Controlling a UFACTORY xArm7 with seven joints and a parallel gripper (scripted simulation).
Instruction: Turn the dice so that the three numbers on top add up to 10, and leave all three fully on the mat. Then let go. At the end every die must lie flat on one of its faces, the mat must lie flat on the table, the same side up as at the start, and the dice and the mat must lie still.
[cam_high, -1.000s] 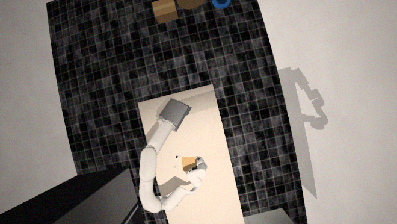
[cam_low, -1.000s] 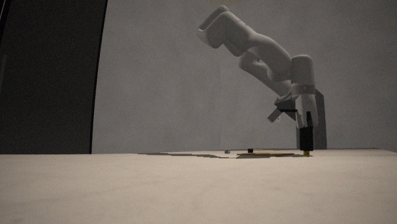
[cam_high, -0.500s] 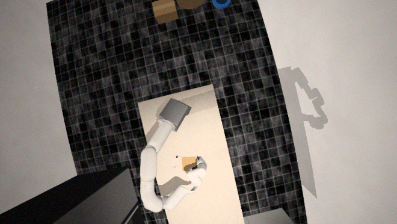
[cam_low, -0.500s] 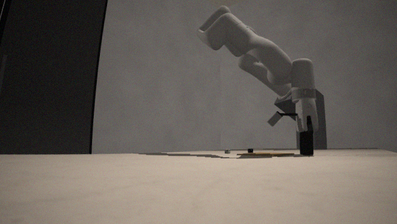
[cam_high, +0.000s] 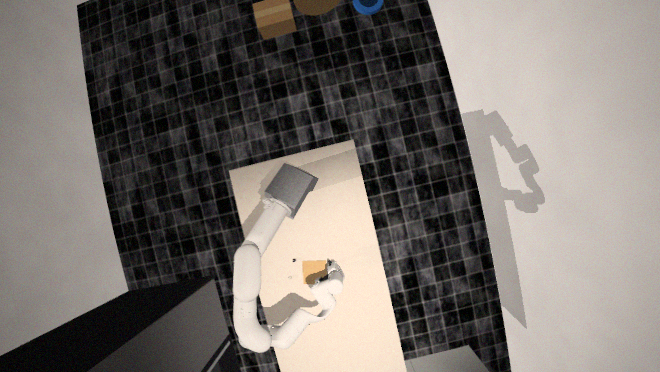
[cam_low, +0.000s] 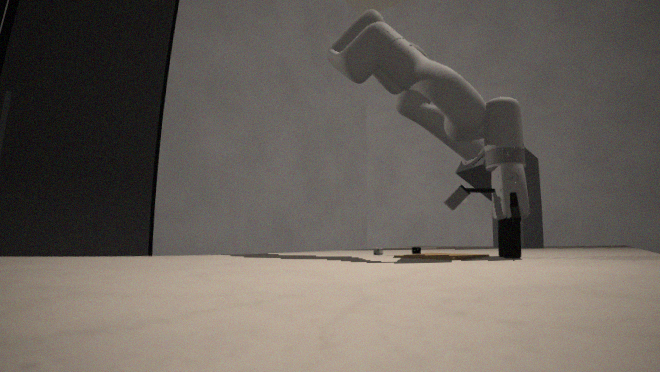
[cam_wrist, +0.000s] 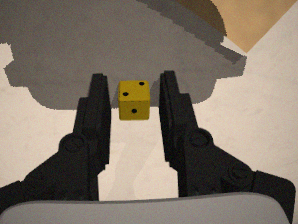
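My hand is 1 cm above the yellow die. From my hand the other things lie so: pale die (27 cm to the right, 9 cm behind, 1 cm below); then tan mat (13 cm to the right, 4 cm behind, 2 cm below); then black die (18 cm to the right, 16 cm behind, 1 cm below).
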